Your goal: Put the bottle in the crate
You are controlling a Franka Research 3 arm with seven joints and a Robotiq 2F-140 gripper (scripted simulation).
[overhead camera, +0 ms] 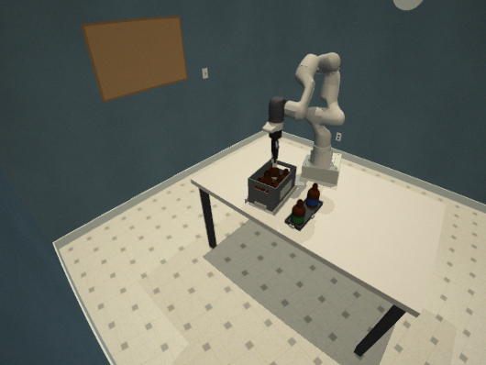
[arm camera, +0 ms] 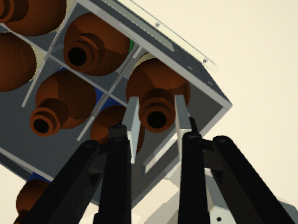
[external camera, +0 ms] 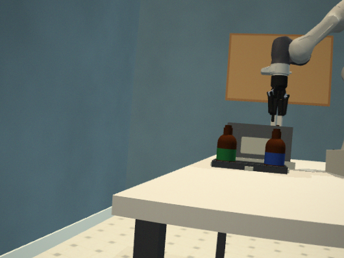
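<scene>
Right now the grey crate is 9 cm ahead of my hand, 4 cm to the left of it and 11 cm below it. Round my hand: dark tray (14 cm ahead, 29 cm to the left, 18 cm below); blue-labelled bottle (5 cm ahead, 30 cm to the left, 11 cm below); green-labelled bottle (23 cm ahead, 28 cm to the left, 11 cm below).
</scene>
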